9 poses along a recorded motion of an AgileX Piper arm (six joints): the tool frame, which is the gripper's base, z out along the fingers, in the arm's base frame.
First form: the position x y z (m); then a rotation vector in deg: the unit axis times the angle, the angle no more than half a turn.
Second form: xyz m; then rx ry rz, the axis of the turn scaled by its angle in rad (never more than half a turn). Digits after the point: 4 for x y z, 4 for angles.
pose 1, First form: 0.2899 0.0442 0.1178 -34.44 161.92 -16.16
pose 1, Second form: 0.2899 0.0442 0.1178 -0.6011 2.8260 -0.2820
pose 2, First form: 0.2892 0.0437 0.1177 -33.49 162.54 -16.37
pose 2, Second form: 0.2892 0.0437 0.1177 -0.5845 2.8369 -0.2857
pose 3, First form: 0.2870 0.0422 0.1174 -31.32 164.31 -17.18
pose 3, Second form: 0.2870 0.0422 0.1174 -0.5466 2.8678 -0.2998
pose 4, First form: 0.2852 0.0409 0.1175 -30.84 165.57 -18.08
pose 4, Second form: 0.2852 0.0409 0.1175 -0.5383 2.8897 -0.3156
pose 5, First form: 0.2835 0.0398 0.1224 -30.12 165.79 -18.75
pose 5, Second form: 0.2835 0.0398 0.1224 -0.5257 2.8936 -0.3272
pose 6, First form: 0.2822 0.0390 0.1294 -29.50 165.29 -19.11
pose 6, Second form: 0.2822 0.0390 0.1294 -0.5149 2.8849 -0.3335
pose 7, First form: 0.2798 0.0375 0.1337 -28.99 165.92 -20.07
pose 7, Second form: 0.2798 0.0375 0.1337 -0.5060 2.8959 -0.3503
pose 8, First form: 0.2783 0.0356 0.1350 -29.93 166.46 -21.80
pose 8, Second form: 0.2783 0.0356 0.1350 -0.5224 2.9053 -0.3805
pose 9, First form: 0.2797 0.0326 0.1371 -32.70 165.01 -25.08
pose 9, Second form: 0.2797 0.0326 0.1371 -0.5707 2.8800 -0.4377
